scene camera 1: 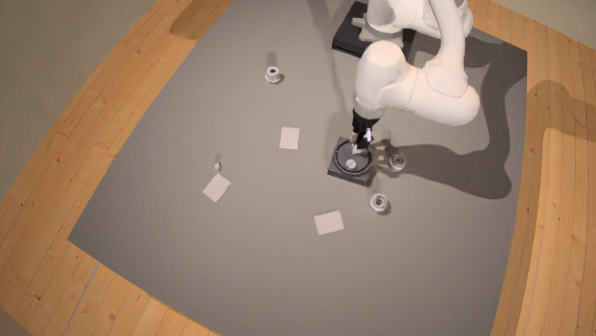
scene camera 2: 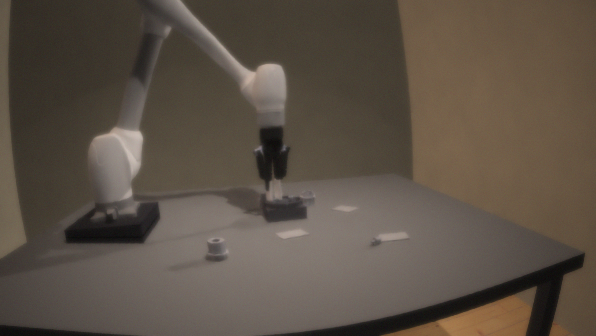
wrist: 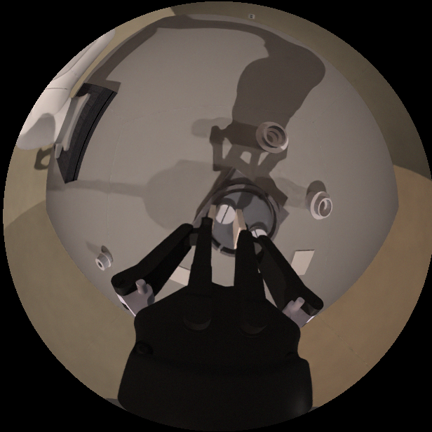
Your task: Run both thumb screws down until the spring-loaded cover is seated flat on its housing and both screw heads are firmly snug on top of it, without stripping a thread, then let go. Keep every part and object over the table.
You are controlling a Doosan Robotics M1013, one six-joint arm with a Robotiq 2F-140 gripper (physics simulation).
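Places are measured from the arm's base along level axes (x left, y ahead, z down), in centimetres.
Pixels of known places: gripper, fingertip midpoint: (scene camera 1: 355, 147) (scene camera 2: 274, 199); arm's base, link origin: (scene camera 1: 382, 31) (scene camera 2: 116, 213).
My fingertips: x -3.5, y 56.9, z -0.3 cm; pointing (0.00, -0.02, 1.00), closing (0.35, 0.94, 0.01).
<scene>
Ahead of a thing's pixels: the offset from my fingertips to its top centre. "spot": to the spot under its first point. Level surfaces: height alone.
The dark square housing @[dy +3.1, dx -0.1, dz +0.3 cm] (scene camera 1: 346, 174) (scene camera 2: 285, 213) stands on the table @[dz +5.9 cm] (scene camera 1: 240, 270). The round grey cover @[dy +3.1, dx -0.1, dz +0.7 cm] (scene camera 1: 363, 159) (wrist: 263, 214) lies inside its black ring. My gripper (scene camera 1: 356, 149) (scene camera 2: 274, 192) (wrist: 224, 215) points down over it and is shut on one slotted screw head (wrist: 225, 211), with a pale fingertip on either side. The other screw head @[spot: dy +6.5, dx -0.2, dz -0.5 cm] (scene camera 1: 351, 164) (wrist: 258, 233) is free; a finger partly hides it in the wrist view. How far the cover is pressed down and how snug the screws are cannot be told.
Flanged round fittings @[dy +0.3, dx +14.8, dz +0.9 cm] (scene camera 1: 397, 162) @[dy +15.5, dx +10.6, dz +0.9 cm] (scene camera 1: 379, 202) stand close beside the housing; another fitting @[dy -24.4, dx -33.8, dz +0.9 cm] (scene camera 1: 272, 75) (scene camera 2: 217, 249) stands farther off. A small pale part @[dy +14.5, dx -41.9, dz +3.9 cm] (scene camera 1: 216, 166) lies near one pale square @[spot: dy +21.9, dx -39.9, dz +5.6 cm] (scene camera 1: 216, 188). Other pale squares @[dy -1.2, dx -21.6, dz +5.6 cm] (scene camera 1: 289, 138) @[dy +24.2, dx -3.0, dz +5.6 cm] (scene camera 1: 329, 222) lie on the table.
</scene>
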